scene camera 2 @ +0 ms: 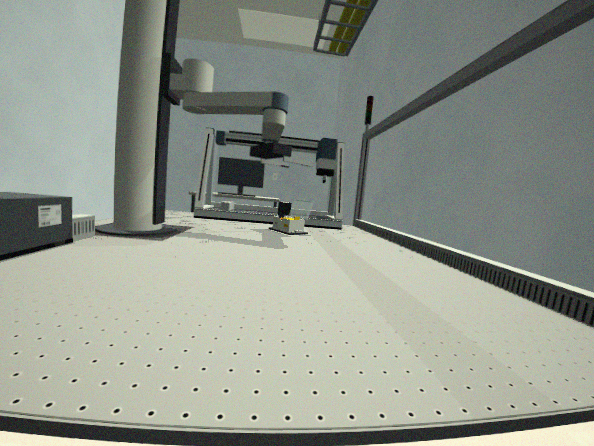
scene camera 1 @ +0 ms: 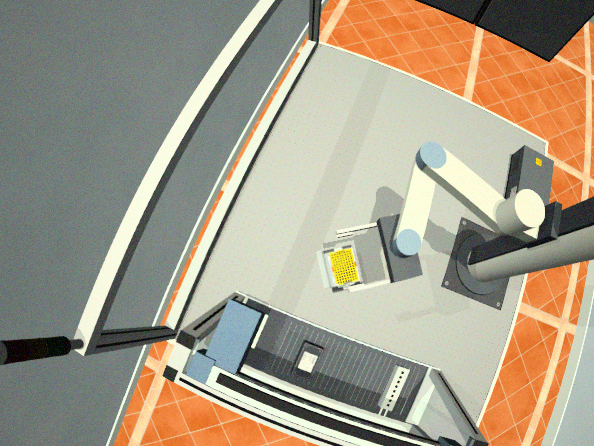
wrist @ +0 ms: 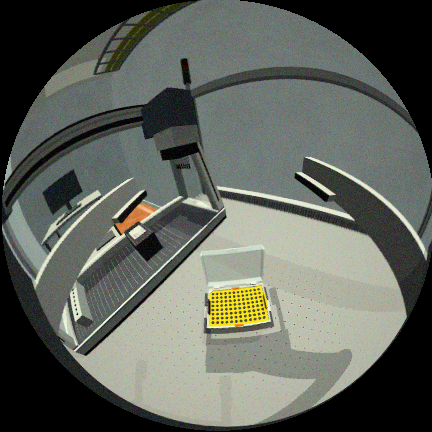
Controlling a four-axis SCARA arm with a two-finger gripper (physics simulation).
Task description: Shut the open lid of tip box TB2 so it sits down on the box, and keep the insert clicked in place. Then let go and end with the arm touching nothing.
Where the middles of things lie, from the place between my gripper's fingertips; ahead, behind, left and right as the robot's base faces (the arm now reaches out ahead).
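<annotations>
Counting from my hand, I find the clear lid [wrist: 241, 265] 30 mm ahead, 10 mm to the left and 200 mm below. The dark controller box [scene camera 1: 531, 176] is well behind my hand, well to the right of it and well below it. As for the yellow insert [scene camera 1: 342, 261], it sits 30 mm to the right of my hand, 30 mm behind it and 240 mm below it.
</annotations>
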